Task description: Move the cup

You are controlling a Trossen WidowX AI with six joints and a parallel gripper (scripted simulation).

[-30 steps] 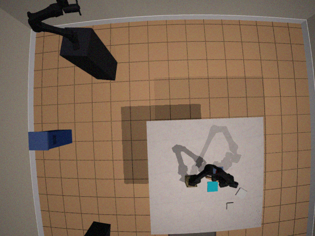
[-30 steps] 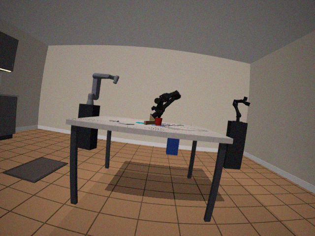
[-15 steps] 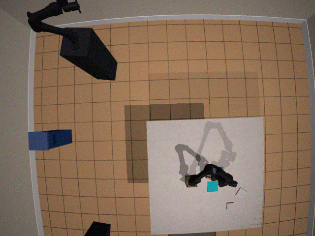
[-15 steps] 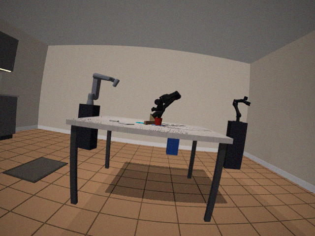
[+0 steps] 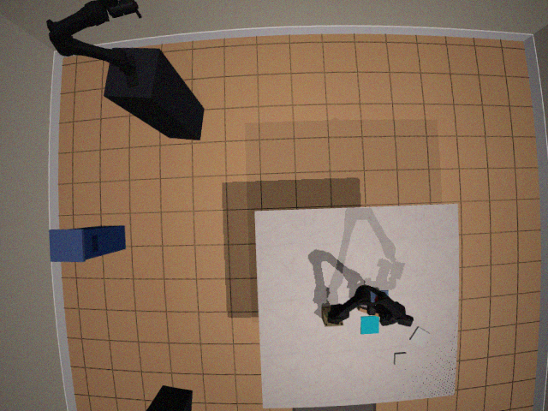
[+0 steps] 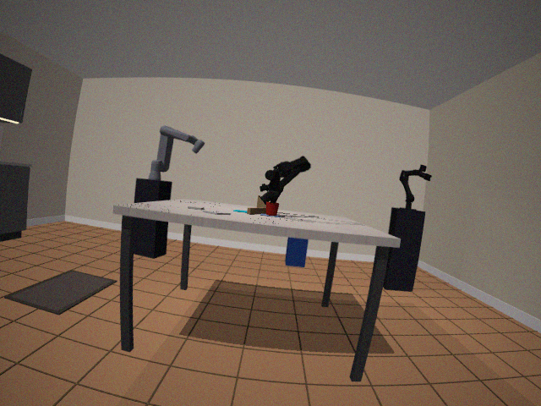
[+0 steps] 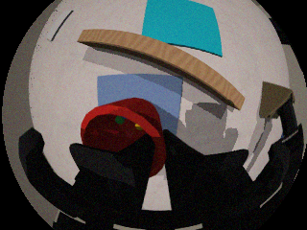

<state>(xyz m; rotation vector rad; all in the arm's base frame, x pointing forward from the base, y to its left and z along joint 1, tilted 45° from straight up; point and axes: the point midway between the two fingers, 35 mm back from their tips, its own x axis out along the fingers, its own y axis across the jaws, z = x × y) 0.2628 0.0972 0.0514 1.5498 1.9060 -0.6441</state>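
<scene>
Right now my gripper tip is 30 mm short of the pale blue pad and 50 mm above it. The rest, counted from my gripper tip: low wooden bar: 10 mm ahead, 80 mm to the right, 30 mm below; cyan pad: 10 mm behind, 160 mm to the right, 50 mm below; red cup: 30 mm ahead.
</scene>
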